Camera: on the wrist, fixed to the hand. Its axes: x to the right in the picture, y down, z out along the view.
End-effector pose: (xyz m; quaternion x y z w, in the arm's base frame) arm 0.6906 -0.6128 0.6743 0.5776 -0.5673 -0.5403 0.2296
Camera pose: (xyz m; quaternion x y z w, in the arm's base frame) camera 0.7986 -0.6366 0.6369 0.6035 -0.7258 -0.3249 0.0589
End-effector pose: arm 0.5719 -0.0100 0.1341 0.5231 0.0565 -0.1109 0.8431
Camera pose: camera 0.5665 0.0408 0.0291 0.7624 0.0055 -0.0915 0.6405
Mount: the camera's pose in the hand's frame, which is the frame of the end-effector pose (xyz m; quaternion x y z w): 0.0105 -0.0709 -0.0922 0.3123 0.0052 0.0341 0.9493
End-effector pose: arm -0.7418 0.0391 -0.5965 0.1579 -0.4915 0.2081 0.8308
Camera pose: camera -0.6325 0.0229 -0.6344 0.3915 -0.4027 0.3802 0.7349
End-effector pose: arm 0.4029 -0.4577 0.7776 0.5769 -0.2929 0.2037 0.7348
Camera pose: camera 0.4739 -0.3868 0.7179 0.7661 -0.2303 0.3129 0.5120
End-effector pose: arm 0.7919 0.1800 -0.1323 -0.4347 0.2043 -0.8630 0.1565
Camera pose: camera 0.7042 0.2568 -0.1401 -0.3524 -0.0599 -0.8800 0.3127
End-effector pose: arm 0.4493 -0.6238 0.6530 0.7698 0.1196 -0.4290 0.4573
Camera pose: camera 0.4656 -0.5124 0.6220 0.8799 -0.0443 -0.4250 0.2077
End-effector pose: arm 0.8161 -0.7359 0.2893 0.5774 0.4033 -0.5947 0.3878
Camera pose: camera 0.7845 -0.6238 0.2803 0.6861 0.1795 -0.6743 0.2060
